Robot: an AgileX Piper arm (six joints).
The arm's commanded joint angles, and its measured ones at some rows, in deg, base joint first. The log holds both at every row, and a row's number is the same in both.
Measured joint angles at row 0:
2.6 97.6 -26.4 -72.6 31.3 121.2
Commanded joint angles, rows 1 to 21:
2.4 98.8 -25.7 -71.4 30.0 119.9
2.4 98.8 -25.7 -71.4 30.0 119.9
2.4 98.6 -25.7 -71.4 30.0 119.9
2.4 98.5 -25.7 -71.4 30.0 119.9
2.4 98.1 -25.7 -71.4 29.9 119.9
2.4 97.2 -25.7 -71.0 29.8 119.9
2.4 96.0 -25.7 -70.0 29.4 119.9
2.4 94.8 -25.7 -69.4 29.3 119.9
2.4 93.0 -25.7 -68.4 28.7 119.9
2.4 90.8 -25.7 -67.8 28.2 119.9
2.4 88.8 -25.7 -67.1 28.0 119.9
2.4 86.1 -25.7 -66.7 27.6 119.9
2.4 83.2 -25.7 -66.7 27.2 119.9
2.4 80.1 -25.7 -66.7 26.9 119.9
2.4 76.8 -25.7 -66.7 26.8 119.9
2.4 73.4 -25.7 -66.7 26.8 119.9
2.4 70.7 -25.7 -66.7 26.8 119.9
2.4 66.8 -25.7 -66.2 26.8 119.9
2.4 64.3 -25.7 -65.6 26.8 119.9
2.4 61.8 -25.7 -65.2 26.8 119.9
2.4 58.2 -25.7 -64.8 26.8 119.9
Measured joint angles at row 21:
2.6 69.4 -25.8 -66.4 26.6 120.6
